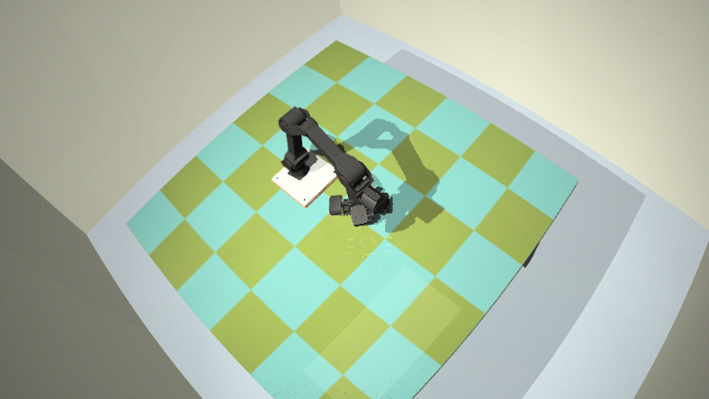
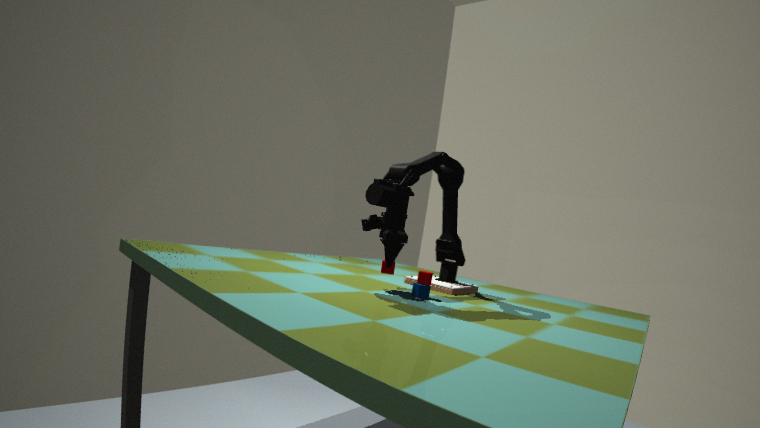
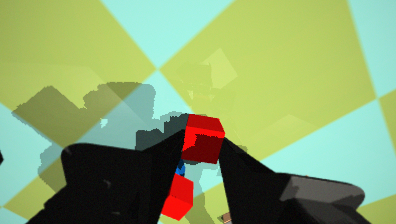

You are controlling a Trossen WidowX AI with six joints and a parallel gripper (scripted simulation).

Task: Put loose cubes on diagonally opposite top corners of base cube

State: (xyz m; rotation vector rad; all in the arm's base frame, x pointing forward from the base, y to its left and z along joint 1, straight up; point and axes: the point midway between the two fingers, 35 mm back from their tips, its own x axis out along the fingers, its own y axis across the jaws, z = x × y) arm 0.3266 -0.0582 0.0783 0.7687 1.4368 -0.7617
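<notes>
The blue cube is 100 mm to the left of my gripper tip, 50 mm below it and 30 mm behind it.
</notes>
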